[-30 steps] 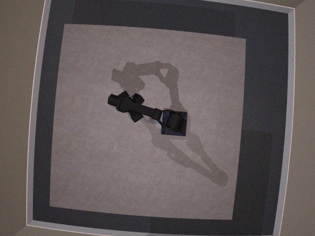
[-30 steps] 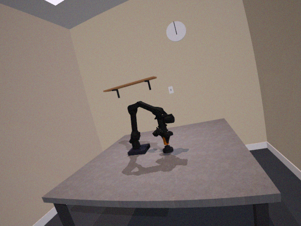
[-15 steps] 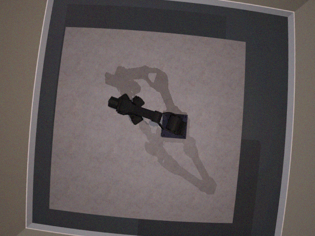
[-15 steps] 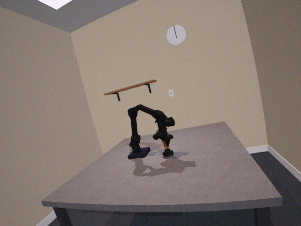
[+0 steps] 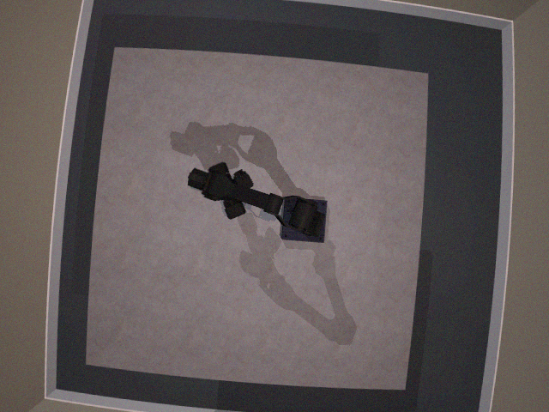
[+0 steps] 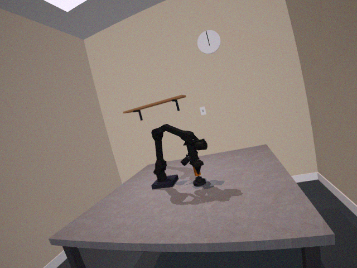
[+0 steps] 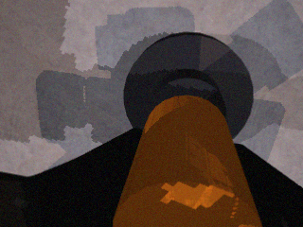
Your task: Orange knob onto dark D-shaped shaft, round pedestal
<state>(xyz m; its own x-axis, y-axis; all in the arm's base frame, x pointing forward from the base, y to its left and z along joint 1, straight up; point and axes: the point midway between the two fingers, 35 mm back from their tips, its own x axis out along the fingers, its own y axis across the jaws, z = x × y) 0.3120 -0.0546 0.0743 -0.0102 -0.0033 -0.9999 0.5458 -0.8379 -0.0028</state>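
The round dark pedestal is 40 mm below my gripper tip. The rest, counted from my gripper tip: orange knob 20 mm above.
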